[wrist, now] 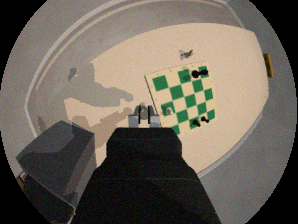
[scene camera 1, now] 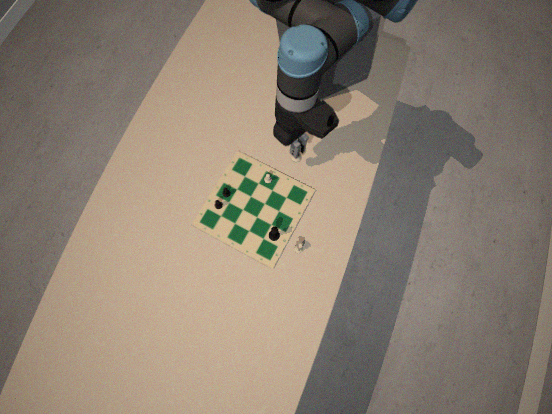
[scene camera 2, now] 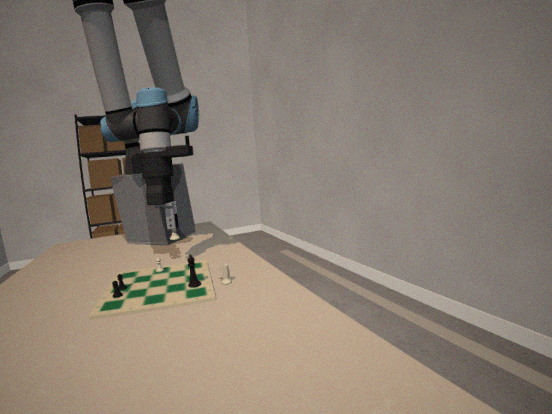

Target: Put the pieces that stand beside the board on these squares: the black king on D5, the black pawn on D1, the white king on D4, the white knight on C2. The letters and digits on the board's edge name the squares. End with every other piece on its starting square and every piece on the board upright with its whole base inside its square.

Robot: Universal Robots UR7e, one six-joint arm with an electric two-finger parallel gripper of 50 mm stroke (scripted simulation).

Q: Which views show the board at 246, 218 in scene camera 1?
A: The wrist view, scene camera 1 and scene camera 2: all of them.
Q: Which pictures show my gripper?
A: The wrist view, scene camera 1 and scene camera 2: all of them.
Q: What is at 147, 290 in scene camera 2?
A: A board.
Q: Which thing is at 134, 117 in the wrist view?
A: My gripper.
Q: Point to a board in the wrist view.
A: At 190, 98
